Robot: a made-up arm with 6 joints.
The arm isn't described. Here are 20 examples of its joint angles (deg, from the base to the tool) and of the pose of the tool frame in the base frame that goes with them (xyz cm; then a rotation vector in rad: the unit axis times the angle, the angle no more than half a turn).
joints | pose
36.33 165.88 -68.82 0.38 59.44 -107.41 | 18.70 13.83 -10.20 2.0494 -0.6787 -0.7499
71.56 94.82 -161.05 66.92 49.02 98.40 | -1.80 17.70 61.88 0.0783 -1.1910 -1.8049
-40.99 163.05 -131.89 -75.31 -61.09 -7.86 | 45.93 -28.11 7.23 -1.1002 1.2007 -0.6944
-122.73 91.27 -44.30 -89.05 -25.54 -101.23 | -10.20 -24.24 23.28 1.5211 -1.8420 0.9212
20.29 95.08 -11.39 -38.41 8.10 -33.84 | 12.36 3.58 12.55 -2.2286 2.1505 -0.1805
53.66 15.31 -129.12 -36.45 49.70 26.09 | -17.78 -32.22 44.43 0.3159 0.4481 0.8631
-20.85 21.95 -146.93 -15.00 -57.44 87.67 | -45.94 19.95 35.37 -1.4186 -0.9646 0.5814
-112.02 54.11 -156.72 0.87 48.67 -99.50 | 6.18 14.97 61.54 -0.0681 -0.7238 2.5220
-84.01 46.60 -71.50 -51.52 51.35 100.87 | -6.00 -4.52 43.12 1.7521 0.0034 -0.8333
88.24 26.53 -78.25 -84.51 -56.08 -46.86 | -9.16 -15.30 47.05 -0.0957 -1.0390 -0.4025
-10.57 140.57 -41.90 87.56 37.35 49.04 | 27.40 1.38 -0.35 -2.4117 -0.6822 -0.2804
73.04 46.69 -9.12 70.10 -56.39 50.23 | 8.85 0.79 25.82 1.2465 1.4491 1.5917
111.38 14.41 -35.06 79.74 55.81 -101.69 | -4.84 -11.14 30.52 -1.7056 -0.3759 1.7528
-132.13 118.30 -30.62 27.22 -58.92 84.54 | -23.89 -20.27 13.01 1.7500 -1.1332 -0.7633
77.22 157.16 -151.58 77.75 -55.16 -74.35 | 20.16 50.76 19.91 -0.1808 1.4047 0.4466
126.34 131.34 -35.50 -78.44 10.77 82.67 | -13.12 21.09 1.82 -2.6179 1.4455 -0.1868
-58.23 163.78 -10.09 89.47 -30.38 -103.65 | 0.66 -11.15 -1.78 -0.4731 -1.9922 -0.2255
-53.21 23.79 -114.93 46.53 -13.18 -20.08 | -21.26 25.53 52.14 -0.0419 -0.3133 -0.4542
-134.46 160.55 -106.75 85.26 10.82 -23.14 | -33.82 -37.28 -4.86 2.4330 -0.2671 -0.3439
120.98 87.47 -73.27 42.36 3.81 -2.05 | -16.06 25.83 36.76 -1.5325 1.7380 1.8587
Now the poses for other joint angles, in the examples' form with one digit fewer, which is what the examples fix.
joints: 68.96 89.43 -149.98 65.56 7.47 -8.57
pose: 4.1 14.1 65.6 -0.206 0.575 2.170
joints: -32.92 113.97 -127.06 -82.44 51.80 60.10
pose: 28.4 -28.2 43.3 0.973 1.307 -1.325
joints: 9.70 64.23 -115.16 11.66 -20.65 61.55
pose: 1.2 -0.6 64.1 0.203 0.184 1.418
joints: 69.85 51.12 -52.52 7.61 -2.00 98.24
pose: 3.8 10.2 40.7 0.628 1.915 2.332
